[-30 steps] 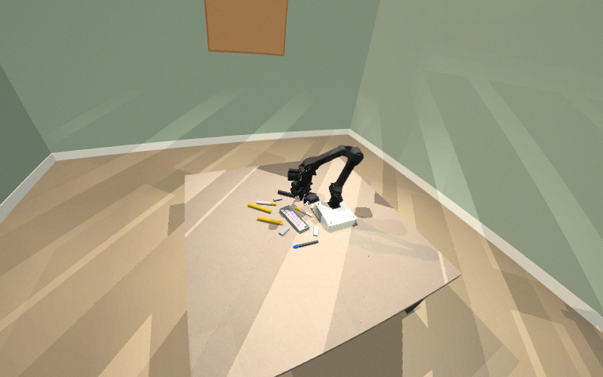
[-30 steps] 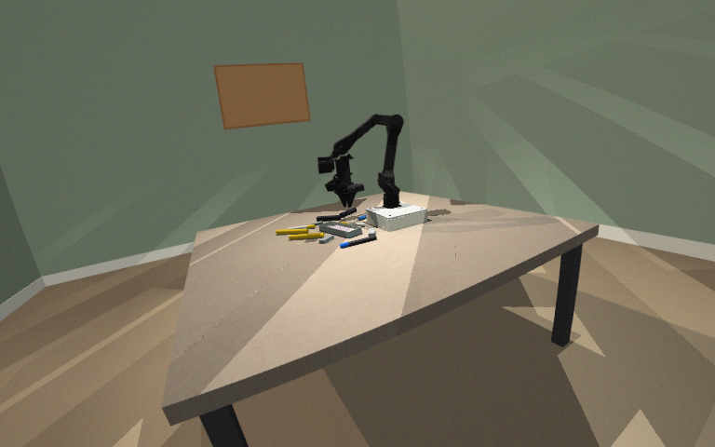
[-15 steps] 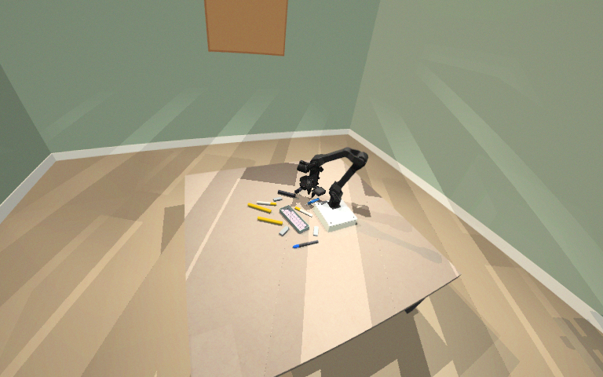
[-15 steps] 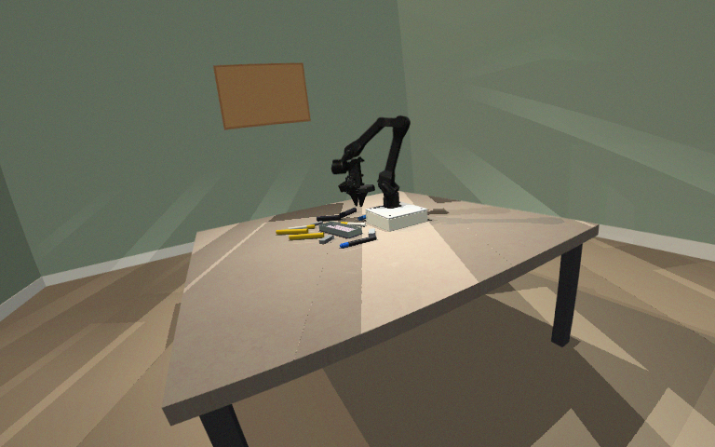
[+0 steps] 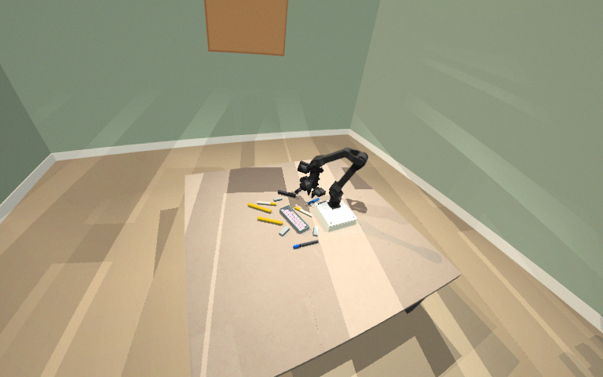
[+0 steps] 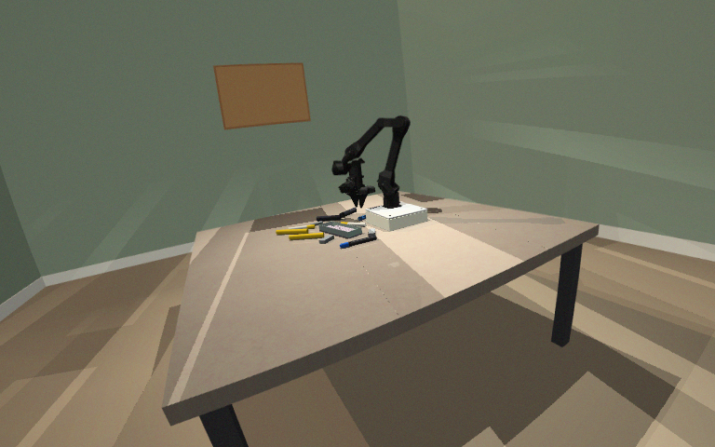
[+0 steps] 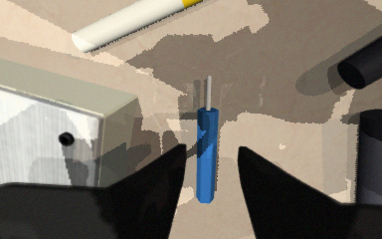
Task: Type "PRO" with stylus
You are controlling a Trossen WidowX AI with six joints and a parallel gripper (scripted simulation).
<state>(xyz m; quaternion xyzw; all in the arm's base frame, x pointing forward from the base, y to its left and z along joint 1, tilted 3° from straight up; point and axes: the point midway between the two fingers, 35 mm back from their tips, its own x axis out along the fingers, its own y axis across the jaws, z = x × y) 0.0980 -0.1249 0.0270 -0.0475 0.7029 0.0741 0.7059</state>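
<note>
My gripper tip is 50 mm above the blue stylus. From my gripper tip the other things lie so: grey block (250 mm ahead, 160 mm to the left, 50 mm below); grey stylus tip (30 mm ahead, 10 mm to the left, 50 mm below); blue-capped dark pen (210 mm ahead, 280 mm to the left, 50 mm below).
</note>
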